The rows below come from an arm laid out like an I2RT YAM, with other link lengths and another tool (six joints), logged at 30 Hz.
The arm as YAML. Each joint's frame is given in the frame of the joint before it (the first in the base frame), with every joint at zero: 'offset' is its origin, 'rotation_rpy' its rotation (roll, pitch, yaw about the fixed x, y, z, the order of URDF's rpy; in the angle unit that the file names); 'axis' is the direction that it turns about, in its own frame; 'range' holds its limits. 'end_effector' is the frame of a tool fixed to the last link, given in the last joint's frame.
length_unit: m
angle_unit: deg
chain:
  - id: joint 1
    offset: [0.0, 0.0, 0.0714]
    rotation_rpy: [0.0, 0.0, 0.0]
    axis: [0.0, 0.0, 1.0]
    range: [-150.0, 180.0]
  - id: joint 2
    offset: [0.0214, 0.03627, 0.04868]
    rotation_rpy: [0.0, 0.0, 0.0]
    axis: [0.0, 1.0, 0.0]
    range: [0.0, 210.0]
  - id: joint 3
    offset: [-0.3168, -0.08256, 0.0]
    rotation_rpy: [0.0, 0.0, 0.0]
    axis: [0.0, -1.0, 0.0]
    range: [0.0, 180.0]
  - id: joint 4
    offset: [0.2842, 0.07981, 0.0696]
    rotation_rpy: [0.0, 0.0, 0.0]
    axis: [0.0, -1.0, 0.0]
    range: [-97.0, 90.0]
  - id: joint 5
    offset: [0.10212, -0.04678, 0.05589]
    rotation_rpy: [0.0, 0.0, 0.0]
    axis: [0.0, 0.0, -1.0]
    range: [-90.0, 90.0]
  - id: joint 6
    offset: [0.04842, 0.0, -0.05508]
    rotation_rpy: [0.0, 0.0, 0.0]
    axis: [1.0, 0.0, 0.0]
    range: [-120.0, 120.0]
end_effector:
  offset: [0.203, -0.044, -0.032]
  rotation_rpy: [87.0, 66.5, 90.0]
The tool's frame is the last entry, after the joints.
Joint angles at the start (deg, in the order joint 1, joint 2, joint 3, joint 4, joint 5, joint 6):
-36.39 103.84 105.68 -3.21 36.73 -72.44
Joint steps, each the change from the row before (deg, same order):
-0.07 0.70 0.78 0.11 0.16 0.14
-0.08 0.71 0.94 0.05 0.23 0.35
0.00 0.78 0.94 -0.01 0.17 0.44
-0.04 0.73 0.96 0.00 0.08 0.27
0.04 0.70 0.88 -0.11 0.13 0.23
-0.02 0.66 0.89 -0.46 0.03 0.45
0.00 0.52 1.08 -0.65 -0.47 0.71
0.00 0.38 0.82 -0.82 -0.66 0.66
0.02 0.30 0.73 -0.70 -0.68 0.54
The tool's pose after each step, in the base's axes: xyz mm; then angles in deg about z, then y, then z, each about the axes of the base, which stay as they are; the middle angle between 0 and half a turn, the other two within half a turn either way. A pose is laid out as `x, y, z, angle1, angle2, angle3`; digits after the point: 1 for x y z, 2 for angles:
412.5, -552.6, 533.1, -49.44, 93.22, -71.41
413.2, -555.3, 534.3, -48.93, 92.98, -71.69
415.3, -557.7, 534.3, -48.40, 92.84, -71.84
417.2, -560.1, 535.2, -48.00, 92.64, -71.94
419.6, -562.0, 535.1, -47.73, 92.58, -72.02
421.7, -564.1, 533.7, -47.42, 92.75, -72.06
424.9, -565.2, 534.5, -46.75, 92.80, -71.57
428.7, -565.8, 533.6, -46.30, 93.10, -70.89
432.5, -566.0, 533.3, -45.90, 93.31, -70.18

